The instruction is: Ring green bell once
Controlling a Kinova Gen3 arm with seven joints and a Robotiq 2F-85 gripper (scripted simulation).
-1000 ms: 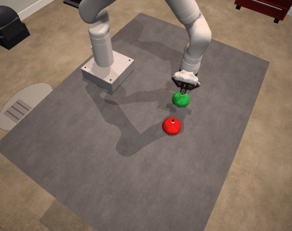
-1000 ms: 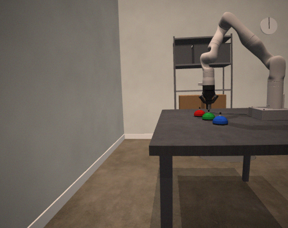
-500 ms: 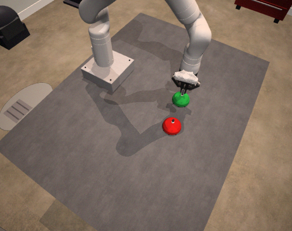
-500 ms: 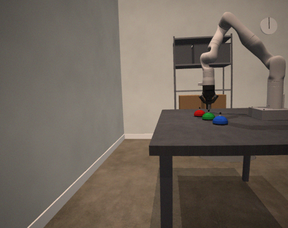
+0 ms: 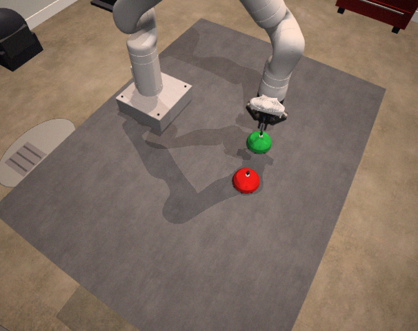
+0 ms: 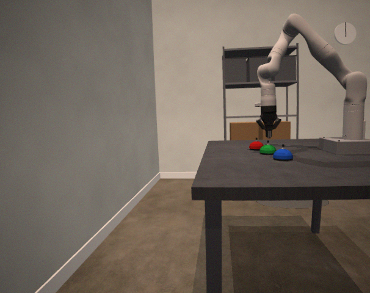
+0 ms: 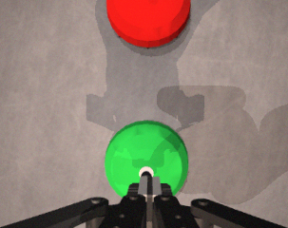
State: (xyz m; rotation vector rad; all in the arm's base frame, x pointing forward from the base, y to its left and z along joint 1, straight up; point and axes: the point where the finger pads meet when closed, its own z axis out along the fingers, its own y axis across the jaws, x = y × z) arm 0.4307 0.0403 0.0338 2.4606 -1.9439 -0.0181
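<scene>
The green bell is 60 mm below my hand. Round my hand: red bell 160 mm to the right, 60 mm below, 40 mm ahead; blue bell 150 mm to the left, 60 mm below, 30 mm behind.
</scene>
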